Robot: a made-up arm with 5 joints.
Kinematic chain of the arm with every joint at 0, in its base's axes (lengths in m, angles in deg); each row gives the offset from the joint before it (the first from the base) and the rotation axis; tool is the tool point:
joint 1: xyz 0 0 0.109 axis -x
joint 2: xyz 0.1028 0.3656 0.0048 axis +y
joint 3: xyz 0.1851 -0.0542 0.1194 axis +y
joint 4: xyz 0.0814 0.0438 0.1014 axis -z
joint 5: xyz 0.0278 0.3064 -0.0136 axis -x
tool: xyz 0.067 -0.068 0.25
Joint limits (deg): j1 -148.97..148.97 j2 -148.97..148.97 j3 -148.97..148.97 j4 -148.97..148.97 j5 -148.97..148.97
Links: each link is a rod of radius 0.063 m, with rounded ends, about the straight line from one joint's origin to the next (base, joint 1, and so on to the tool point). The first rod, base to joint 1, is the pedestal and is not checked.
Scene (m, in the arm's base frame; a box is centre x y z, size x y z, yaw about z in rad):
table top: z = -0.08
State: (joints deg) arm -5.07 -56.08 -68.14 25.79 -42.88
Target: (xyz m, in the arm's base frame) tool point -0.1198 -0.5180 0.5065
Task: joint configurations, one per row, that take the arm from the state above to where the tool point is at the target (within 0.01 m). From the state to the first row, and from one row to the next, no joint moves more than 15 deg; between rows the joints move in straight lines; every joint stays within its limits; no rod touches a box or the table.
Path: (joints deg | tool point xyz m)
1: -19.46 -54.15 -63.33 28.47 -39.01 | -0.1950 0.2717 0.5244
2: -33.84 -52.22 -58.53 31.14 -35.13 | -0.1921 0.1420 0.6114
3: -48.23 -50.30 -53.72 33.82 -31.26 | -0.1839 -0.0151 0.6601
4: -62.61 -48.37 -48.91 36.50 -27.39 | -0.1696 -0.1877 0.6614
5: -77.00 -46.44 -44.11 39.17 -23.51 | -0.1484 -0.3610 0.6103
6: -91.38 -44.51 -39.30 41.85 -19.64 | -0.1198 -0.5180 0.5065

